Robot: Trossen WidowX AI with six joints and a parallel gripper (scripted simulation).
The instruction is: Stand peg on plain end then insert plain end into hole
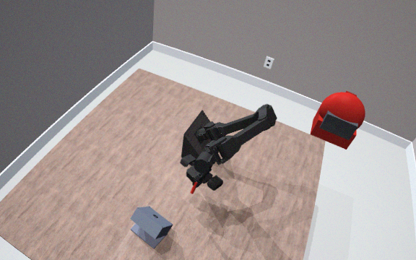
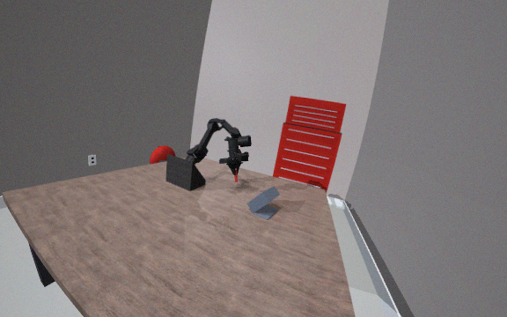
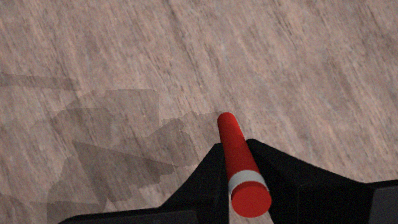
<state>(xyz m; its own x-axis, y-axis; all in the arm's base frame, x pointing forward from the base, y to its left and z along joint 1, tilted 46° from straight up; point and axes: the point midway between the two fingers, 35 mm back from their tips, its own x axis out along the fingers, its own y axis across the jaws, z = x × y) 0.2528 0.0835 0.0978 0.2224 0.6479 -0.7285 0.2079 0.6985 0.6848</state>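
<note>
The sloped panel is 22 cm ahead of my gripper tip, 7 cm to the right of it and 5 cm below it. Also, from my gripper tip: red peg: 2 cm above.
</note>
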